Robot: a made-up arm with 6 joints. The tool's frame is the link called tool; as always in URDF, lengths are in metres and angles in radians.
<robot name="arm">
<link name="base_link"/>
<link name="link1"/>
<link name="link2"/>
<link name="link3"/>
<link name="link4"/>
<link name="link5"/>
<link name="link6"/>
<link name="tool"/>
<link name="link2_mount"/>
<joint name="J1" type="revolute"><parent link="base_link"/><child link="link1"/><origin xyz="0.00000 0.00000 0.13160" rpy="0.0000 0.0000 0.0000"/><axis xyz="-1 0 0"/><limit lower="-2.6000" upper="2.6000" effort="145" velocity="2.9"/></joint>
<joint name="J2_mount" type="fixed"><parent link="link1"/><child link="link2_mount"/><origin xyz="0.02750 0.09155 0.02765" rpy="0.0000 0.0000 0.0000"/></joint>
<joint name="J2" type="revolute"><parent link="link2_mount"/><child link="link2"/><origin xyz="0.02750 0.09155 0.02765" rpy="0.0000 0.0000 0.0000"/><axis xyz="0 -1 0"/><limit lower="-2.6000" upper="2.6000" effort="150" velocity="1.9"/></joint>
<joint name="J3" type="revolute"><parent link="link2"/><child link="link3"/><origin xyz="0.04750 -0.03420 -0.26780" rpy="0.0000 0.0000 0.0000"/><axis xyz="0 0 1"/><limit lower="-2.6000" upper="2.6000" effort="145" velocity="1.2"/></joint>
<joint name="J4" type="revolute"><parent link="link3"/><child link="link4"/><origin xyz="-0.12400 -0.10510 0.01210" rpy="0.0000 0.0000 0.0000"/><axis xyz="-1 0 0"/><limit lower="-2.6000" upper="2.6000" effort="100" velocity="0.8"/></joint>
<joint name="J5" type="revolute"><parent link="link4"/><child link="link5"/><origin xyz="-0.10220 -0.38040 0.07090" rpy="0.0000 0.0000 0.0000"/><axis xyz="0 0 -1"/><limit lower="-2.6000" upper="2.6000" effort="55" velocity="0.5"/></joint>
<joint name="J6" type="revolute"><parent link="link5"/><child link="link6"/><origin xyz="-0.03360 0.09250 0.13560" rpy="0.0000 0.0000 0.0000"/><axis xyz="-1 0 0"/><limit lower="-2.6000" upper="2.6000" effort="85" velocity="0.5"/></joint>
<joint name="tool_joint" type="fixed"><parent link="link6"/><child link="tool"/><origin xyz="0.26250 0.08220 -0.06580" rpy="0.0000 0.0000 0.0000"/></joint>
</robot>
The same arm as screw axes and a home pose.
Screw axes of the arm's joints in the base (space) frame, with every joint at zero. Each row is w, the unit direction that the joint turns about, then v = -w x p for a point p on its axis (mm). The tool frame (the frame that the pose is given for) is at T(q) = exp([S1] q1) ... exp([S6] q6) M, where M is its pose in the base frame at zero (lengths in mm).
S1 = (-1, 0, 0, 0, -131.6, 0)
S2 = (0, -1, 0, 186.9, 0, -55)
S3 = (0, 0, 1, 148.9, -102.5, 0)
S4 = (-1, 0, 0, 0, 68.8, 43.8)
S5 = (0, 0, -1, 336.6, -123.7, 0)
S6 = (-1, 0, 0, 0, -137.7, -244.1)
M: xyz 105.2 -161.9 71.9 (mm) quaternion w x y z 1 0 0 0
Joint limits (rad, base to tool): -2.6..2.6 -2.6..2.6 -2.6..2.6 -2.6..2.6 -2.6..2.6 -2.6..2.6

